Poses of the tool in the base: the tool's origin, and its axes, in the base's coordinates. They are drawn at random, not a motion.
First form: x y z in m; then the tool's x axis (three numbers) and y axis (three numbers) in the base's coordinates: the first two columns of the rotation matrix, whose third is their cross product.
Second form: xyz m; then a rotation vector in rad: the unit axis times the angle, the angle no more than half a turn. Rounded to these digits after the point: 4 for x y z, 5 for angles.
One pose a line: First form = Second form
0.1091 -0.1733 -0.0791 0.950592 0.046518 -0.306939 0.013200 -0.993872 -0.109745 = 0.1091 -0.1733 -0.0791 -2.99723 -0.04601 0.47549
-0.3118 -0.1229 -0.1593 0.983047 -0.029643 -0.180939 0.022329 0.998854 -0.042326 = -0.3118 -0.1229 -0.1593 -0.04019 0.18254 -0.02614
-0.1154 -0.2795 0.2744 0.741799 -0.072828 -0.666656 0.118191 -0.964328 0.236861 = -0.1154 -0.2795 0.2744 2.67927 0.03561 -1.04159
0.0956 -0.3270 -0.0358 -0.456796 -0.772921 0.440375 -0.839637 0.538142 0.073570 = 0.0956 -0.3270 -0.0358 1.31460 -2.35579 0.21406
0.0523 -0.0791 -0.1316 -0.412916 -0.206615 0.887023 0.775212 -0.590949 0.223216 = 0.0523 -0.0791 -0.1316 -1.15813 -0.85095 -2.04297
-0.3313 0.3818 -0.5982 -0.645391 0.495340 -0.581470 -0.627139 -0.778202 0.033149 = -0.3313 0.3818 -0.5982 -0.74626 0.30744 2.37359
